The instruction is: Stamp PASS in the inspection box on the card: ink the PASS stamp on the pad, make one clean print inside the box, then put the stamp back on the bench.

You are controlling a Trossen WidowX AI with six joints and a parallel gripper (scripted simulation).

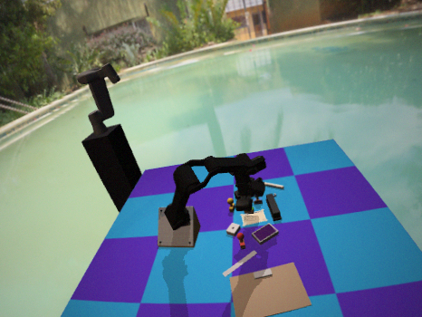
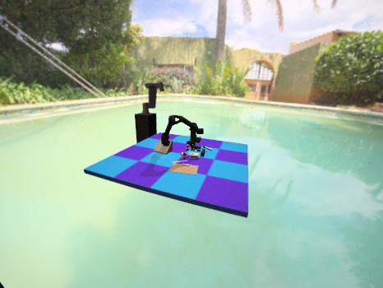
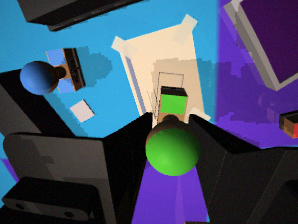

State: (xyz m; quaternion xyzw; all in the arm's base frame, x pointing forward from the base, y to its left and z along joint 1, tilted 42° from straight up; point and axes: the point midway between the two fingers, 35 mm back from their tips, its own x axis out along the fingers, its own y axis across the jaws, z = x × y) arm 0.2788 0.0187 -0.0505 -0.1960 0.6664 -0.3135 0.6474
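My gripper tip is now 1 cm short of the cream card and 6 cm above it. The rest, counted from my gripper tip: white block 8 cm behind, 6 cm to the right, 4 cm below; green-knobbed stamp right at my gripper tip; blue-knobbed stamp 4 cm ahead, 10 cm to the left, 4 cm below.
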